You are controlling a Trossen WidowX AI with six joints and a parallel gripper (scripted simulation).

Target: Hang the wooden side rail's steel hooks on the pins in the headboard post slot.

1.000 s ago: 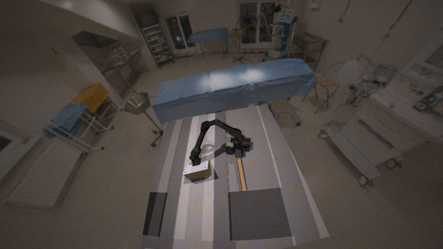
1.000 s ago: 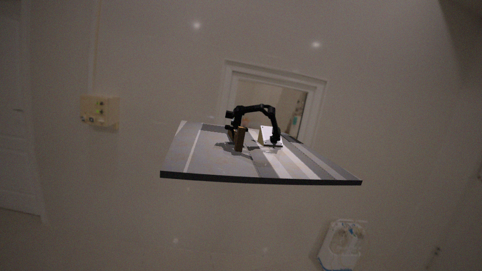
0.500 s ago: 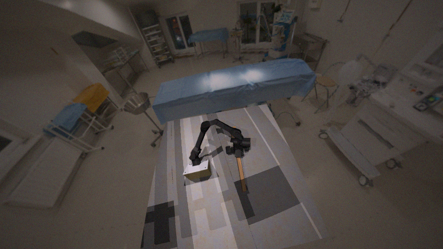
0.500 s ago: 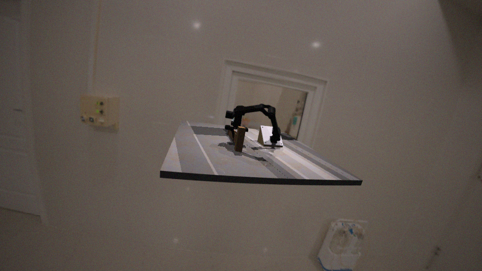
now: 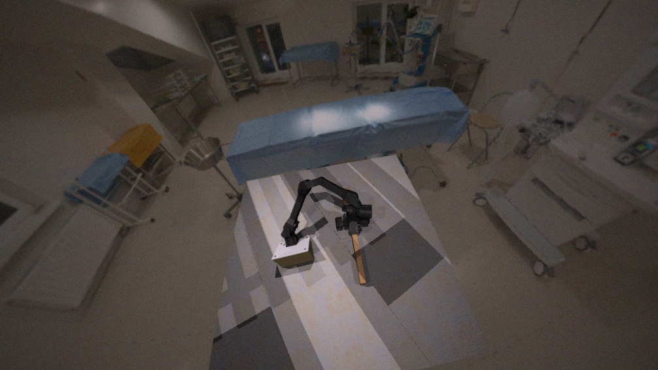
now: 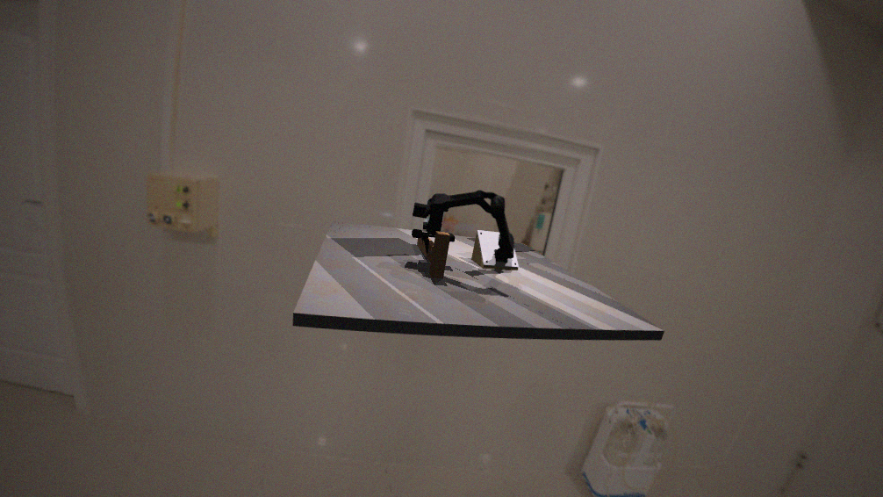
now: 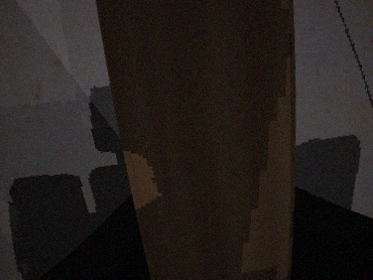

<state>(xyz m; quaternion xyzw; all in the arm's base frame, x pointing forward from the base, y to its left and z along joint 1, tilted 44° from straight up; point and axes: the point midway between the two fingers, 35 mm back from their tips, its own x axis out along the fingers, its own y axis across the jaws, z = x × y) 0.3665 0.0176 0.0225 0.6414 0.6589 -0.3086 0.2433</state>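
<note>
Now: the headboard post 170 mm to the left of my gripper tip, 40 mm above it and 10 mm ahead of it.
</note>
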